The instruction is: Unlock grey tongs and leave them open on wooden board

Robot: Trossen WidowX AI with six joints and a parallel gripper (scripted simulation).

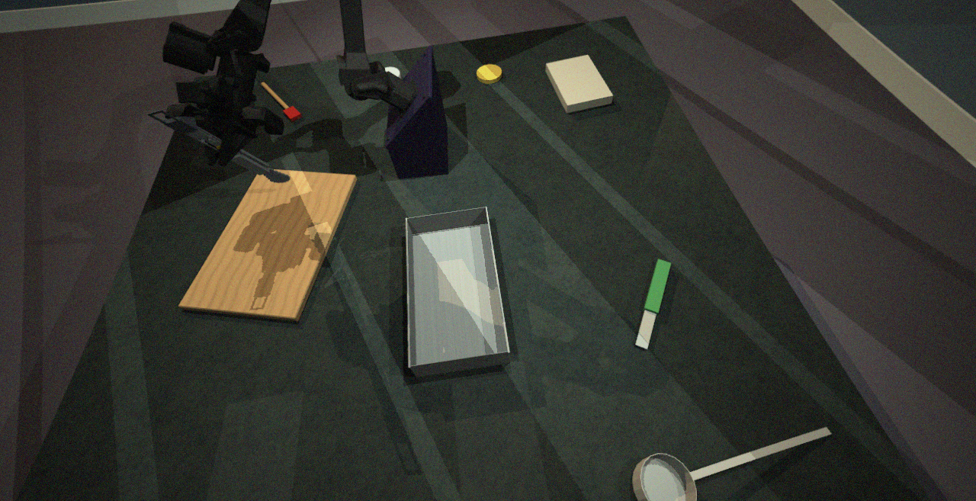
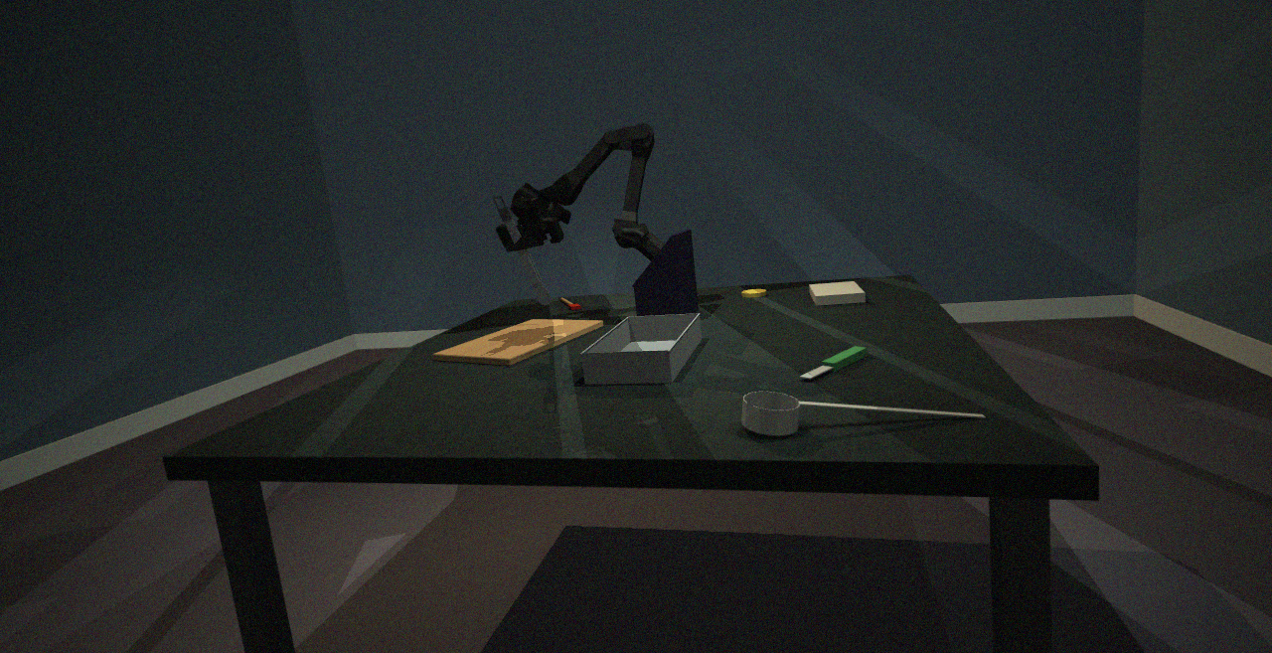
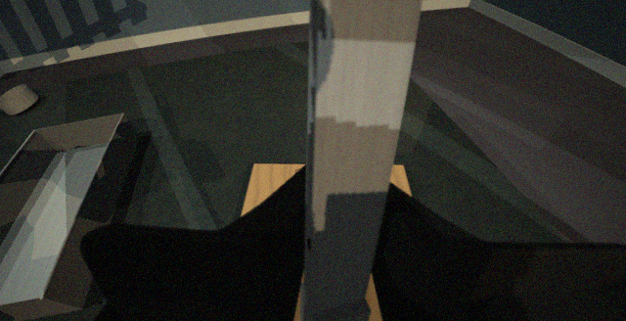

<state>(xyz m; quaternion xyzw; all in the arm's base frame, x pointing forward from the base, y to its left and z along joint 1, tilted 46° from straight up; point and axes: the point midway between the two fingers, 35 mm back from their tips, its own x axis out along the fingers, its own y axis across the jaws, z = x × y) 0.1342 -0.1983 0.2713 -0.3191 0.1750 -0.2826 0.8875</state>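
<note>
Right now the wooden board is 220 mm below my gripper tip. From my gripper tip the other things lie so: yellow disc (570 mm to the left, 390 mm behind, 220 mm below); green-handled tool (680 mm to the left, 370 mm ahead, 220 mm below); roasting tin (350 mm to the left, 240 mm ahead, 200 mm below).
</note>
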